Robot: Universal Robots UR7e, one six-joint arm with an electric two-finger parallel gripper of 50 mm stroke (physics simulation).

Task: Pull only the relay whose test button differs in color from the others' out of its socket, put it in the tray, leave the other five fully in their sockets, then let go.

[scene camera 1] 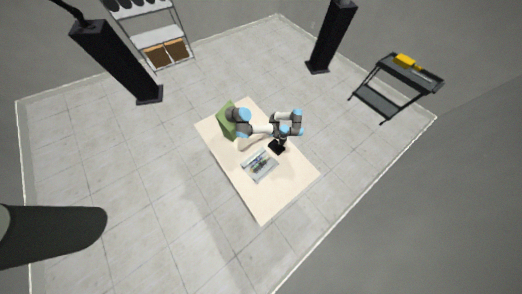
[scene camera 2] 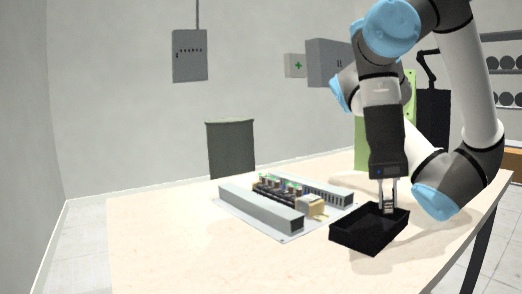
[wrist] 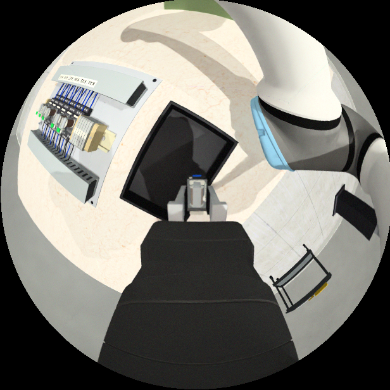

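Seen in the pictures: gripper, fingertip midpoint: (scene camera 1: 279,143) (scene camera 2: 387,206); arm's base at its link origin: (scene camera 1: 231,114).
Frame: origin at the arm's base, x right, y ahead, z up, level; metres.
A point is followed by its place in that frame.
Note:
My gripper (scene camera 2: 388,202) {x -0.423, y 0.302, z -0.218 m} (wrist: 196,194) is shut on the relay with the blue test button (scene camera 2: 388,206) {x -0.437, y 0.310, z -0.211 m} (wrist: 197,192). The relay hangs upright between the fingertips, its lower end at the black tray (scene camera 2: 354,245) {x -0.438, y 0.378, z -0.279 m} (wrist: 146,151), by the tray's corner; whether it touches the tray floor I cannot tell. The tray also shows in scene camera 1 (scene camera 1: 276,147) {x -0.393, y 0.313, z -0.286 m}. Several relays with green test buttons (scene camera 2: 295,189) {x -0.230, y 0.440, z -0.228 m} (wrist: 62,121) stand in the socket row on the grey mounting plate (scene camera 2: 280,237) {x -0.347, y 0.501, z -0.287 m} (wrist: 117,116), with a gap in the row.
Two grey wire ducts (scene camera 2: 260,207) {x -0.265, y 0.528, z -0.249 m} (wrist: 100,84) flank the socket row. A beige and grey block (scene camera 2: 311,204) {x -0.282, y 0.416, z -0.249 m} (wrist: 89,134) sits at the row's end near the tray. A green block (scene camera 1: 226,125) {x 0.070, y 0.094, z -0.028 m} (scene camera 2: 361,145) {x 0.033, y 0.121, z -0.194 m} stands by the arm's base. The arm's elbow hangs low beside the tray.

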